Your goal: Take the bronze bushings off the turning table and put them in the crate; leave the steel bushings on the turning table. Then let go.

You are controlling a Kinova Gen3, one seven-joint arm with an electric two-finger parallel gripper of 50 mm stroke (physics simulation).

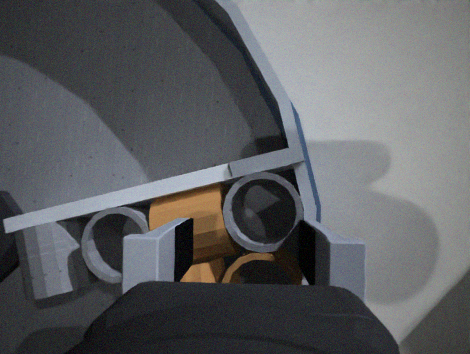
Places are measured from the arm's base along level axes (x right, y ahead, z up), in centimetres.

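Pixels of known places: gripper, fingertip midpoint: point(245, 242).
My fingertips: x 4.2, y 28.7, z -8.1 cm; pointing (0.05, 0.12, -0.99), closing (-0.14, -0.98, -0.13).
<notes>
Ahead of a thing's pixels: the offset from my fingertips to its middle. "*": to the spot under its first point. Level surfaces: height alone.
My gripper point(245, 242) is open and empty, above the outer part of the turning table {* dx +10.1, dy +4.3, dz -4.1 cm} point(165, 75). A bronze bushing {* dx -1.9, dy +0.2, dz -4.1 cm} point(257, 267) stands upright, its ring partly hidden by the gripper body, between and below the fingertips. A bronze bushing point(187, 220) lies on its side against the divider, partly behind the left finger. Part of another bronze bushing {dx -2.8, dy +3.6, dz -2.2 cm} point(205, 270) shows below it. A steel bushing {dx +1.3, dy -0.9, dz -2.2 cm} point(227, 212) stands upright in the corner of divider and rim. Another steel bushing {dx +0.5, dy +6.7, dz -2.2 cm} point(91, 247) stands upright at the left. A steel bushing {dx +0.1, dy +11.4, dz -2.2 cm} point(47, 265) lies on its side farther left. The crate does not show.
A straight light grey divider {* dx +3.0, dy +6.1, dz -0.7 cm} point(125, 195) runs from the left to the rim {* dx +7.9, dy -2.1, dz -0.7 cm} point(270, 75) of the turning table, just beyond the bushings. A pale surface {dz -9.4 cm} point(380, 75) lies outside the rim at the right, with shadows on it. A dark part {* dx +1.3, dy +15.6, dz -3.3 cm} point(6, 240) shows at the left edge.
</notes>
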